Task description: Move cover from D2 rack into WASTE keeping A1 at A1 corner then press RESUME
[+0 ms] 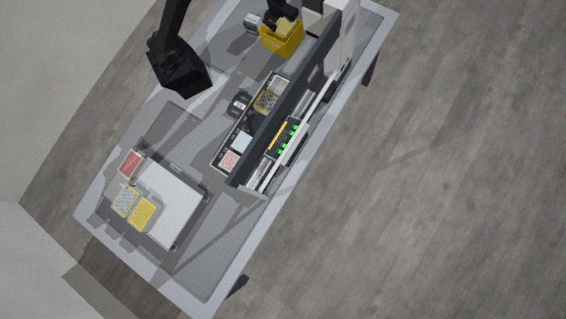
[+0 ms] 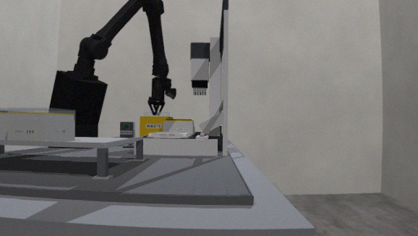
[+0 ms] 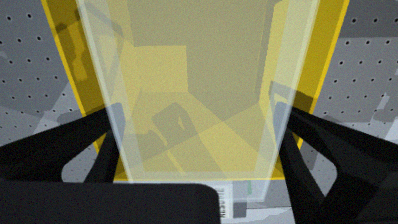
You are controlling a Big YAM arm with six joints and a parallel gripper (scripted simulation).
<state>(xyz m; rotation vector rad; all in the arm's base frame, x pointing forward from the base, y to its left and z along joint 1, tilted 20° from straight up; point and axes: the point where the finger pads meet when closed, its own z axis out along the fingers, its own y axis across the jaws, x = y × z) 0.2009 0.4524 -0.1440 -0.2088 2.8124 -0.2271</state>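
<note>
My gripper is now right at the clear cover. Also, from my hand: pipetting head (24 cm ahead, 24 cm above, 1 cm to the left); then resume box (15 cm behind, 8 cm below, 6 cm to the right); then yellow waste bin (11 cm below).
</note>
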